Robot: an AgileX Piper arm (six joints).
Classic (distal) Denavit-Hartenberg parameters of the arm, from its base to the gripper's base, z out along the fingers. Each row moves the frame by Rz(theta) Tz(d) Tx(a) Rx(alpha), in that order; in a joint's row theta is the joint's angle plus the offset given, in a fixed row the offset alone. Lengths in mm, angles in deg.
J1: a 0  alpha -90  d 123  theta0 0
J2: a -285.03  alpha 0  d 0  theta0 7.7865
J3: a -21.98  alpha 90  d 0  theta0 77.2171
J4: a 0  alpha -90  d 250.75  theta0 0
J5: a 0  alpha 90  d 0  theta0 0
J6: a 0  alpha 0  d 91  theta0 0
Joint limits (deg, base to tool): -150..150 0..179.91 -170..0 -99.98..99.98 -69.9..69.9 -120..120
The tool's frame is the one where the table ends.
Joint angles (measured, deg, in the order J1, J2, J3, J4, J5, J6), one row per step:
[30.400, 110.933, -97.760, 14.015, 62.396, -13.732]
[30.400, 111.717, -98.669, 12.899, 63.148, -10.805]
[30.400, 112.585, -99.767, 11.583, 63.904, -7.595]
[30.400, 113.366, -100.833, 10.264, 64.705, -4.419]
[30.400, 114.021, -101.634, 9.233, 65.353, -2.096]
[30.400, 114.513, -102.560, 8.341, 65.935, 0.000]
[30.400, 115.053, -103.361, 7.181, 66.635, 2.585]
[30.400, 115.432, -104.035, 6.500, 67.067, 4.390]
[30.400, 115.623, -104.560, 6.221, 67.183, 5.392]
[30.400, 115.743, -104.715, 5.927, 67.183, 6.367]
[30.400, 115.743, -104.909, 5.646, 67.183, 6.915]
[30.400, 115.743, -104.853, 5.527, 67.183, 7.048]
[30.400, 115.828, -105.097, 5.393, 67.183, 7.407]
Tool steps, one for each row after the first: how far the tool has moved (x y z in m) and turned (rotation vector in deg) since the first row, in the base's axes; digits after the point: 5 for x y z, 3 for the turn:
[0.00282, 0.00002, -0.00202, -0.709, 0.989, -2.364]
[0.00622, 0.00003, -0.00381, -1.486, 1.826, -5.004]
[0.00932, -0.00018, -0.00515, -2.262, 2.576, -7.649]
[0.01176, -0.00036, -0.00669, -2.949, 3.146, -9.596]
[0.01400, -0.00045, -0.00634, -3.357, 3.402, -11.382]
[0.01620, -0.00103, -0.00707, -4.050, 3.850, -13.610]
[0.01788, -0.00115, -0.00698, -4.323, 4.079, -15.201]
[0.01908, -0.00091, -0.00598, -4.210, 4.030, -16.113]
[0.01977, -0.00100, -0.00618, -4.226, 4.105, -17.009]
[0.02023, -0.00120, -0.00528, -4.213, 3.937, -17.509]
[0.02024, -0.00140, -0.00557, -4.314, 3.944, -17.627]
[0.02086, -0.00126, -0.00505, -4.244, 3.840, -17.957]

